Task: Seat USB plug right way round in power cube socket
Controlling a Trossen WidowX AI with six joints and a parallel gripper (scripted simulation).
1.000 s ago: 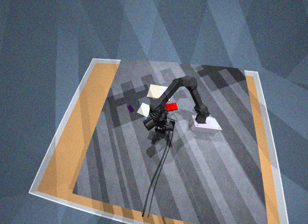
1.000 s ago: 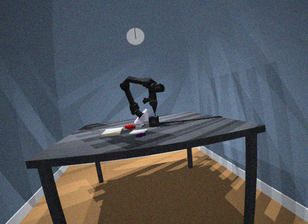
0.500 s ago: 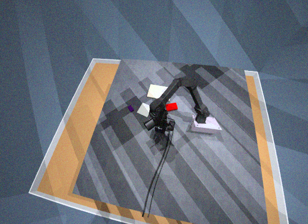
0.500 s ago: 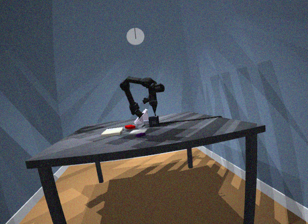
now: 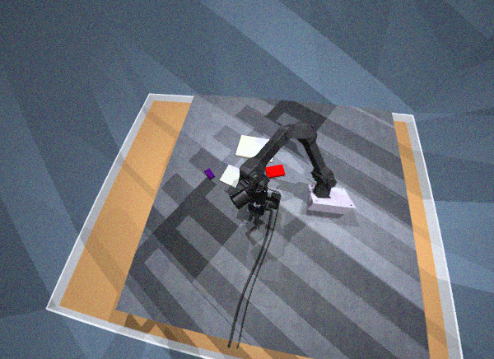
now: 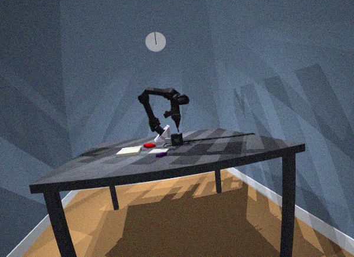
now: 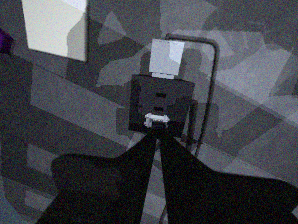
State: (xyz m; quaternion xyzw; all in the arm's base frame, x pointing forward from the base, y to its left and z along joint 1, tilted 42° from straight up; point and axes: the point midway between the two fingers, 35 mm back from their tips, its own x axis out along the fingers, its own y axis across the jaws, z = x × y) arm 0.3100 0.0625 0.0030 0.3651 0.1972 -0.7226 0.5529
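Right now the USB socket is 5 cm below my gripper tip. From my gripper tip the other things lie so: white square tile: 18 cm to the right, 14 cm ahead, 11 cm below; then silver USB plug: 2 cm below; then red block: 20 cm to the right, 11 cm below, 9 cm behind.
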